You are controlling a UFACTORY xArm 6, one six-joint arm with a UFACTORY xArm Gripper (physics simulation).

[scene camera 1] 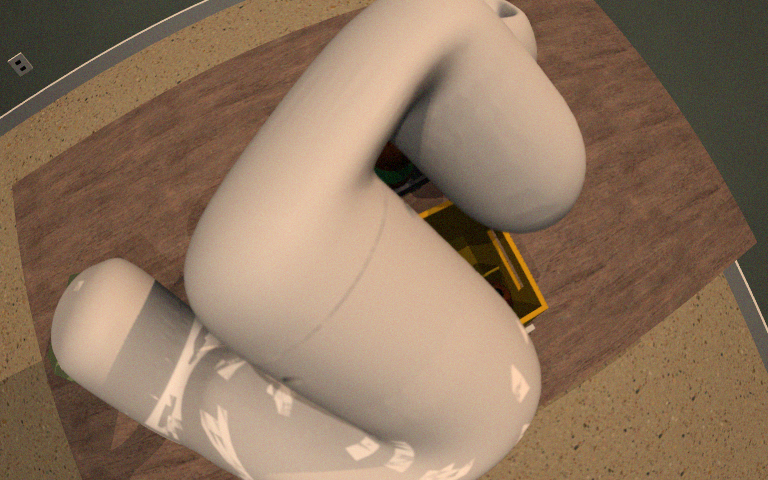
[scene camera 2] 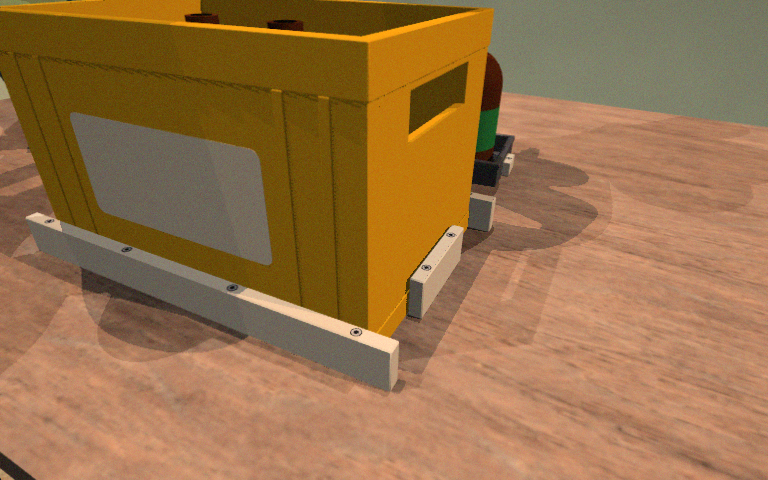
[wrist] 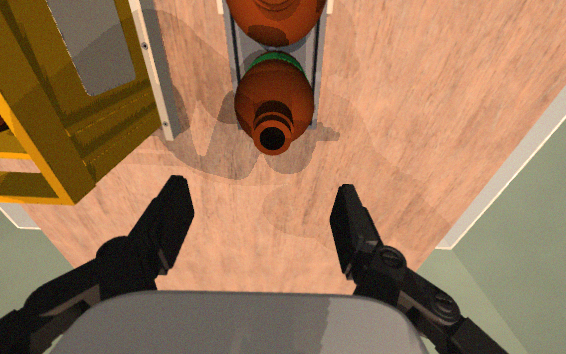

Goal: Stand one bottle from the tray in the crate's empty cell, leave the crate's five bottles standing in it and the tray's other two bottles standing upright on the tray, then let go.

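My gripper is open and empty; in the wrist view its fingertips stand apart, below the nearest bottle in the picture. That brown bottle with a green band stands upright at the end of the narrow grey tray. A second brown bottle stands behind it, partly cut off by the wrist view's top edge. The yellow crate stands beside the tray. Two bottle mouths, one at the left and one at the right, show over its rim. Its empty cell cannot be made out.
White screwed strips, one long and one short, lie along the crate's foot. In scene camera 1 the pale arm hides most of the crate and tray. The wooden table ends at a speckled floor.
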